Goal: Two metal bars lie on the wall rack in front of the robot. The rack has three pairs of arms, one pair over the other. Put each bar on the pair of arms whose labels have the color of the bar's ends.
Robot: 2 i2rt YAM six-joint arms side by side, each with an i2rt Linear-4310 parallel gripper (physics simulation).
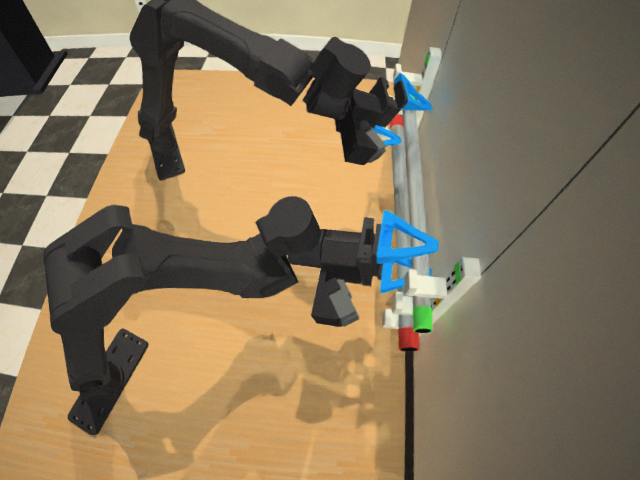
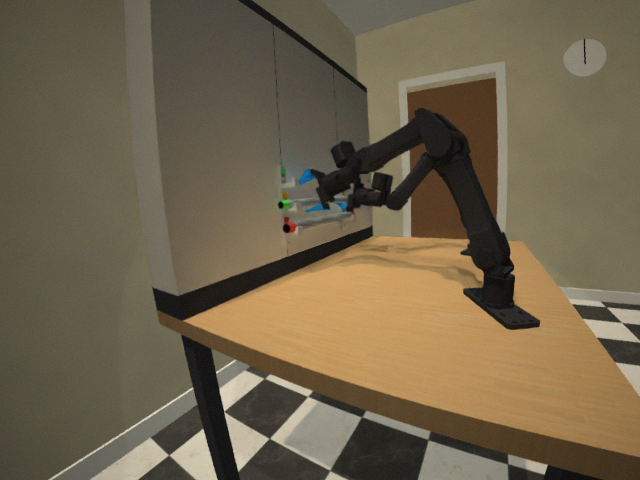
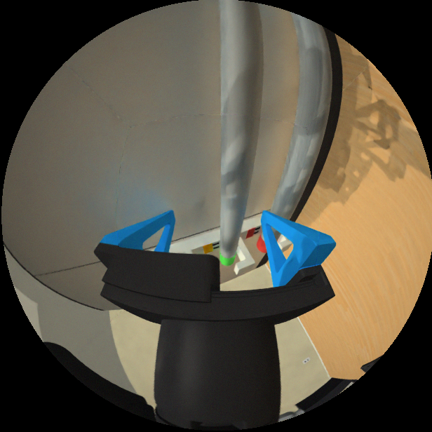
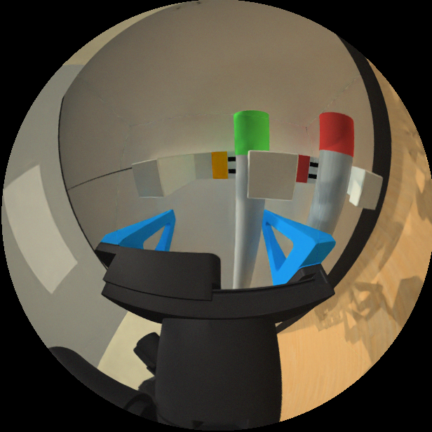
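On the pictures there's a red-ended bar and a green-ended bar, a grey wall panel and a white rack upright, and then my left gripper and my right gripper. My left gripper also shows in image 2 and in image 3. My right gripper also shows in image 4.
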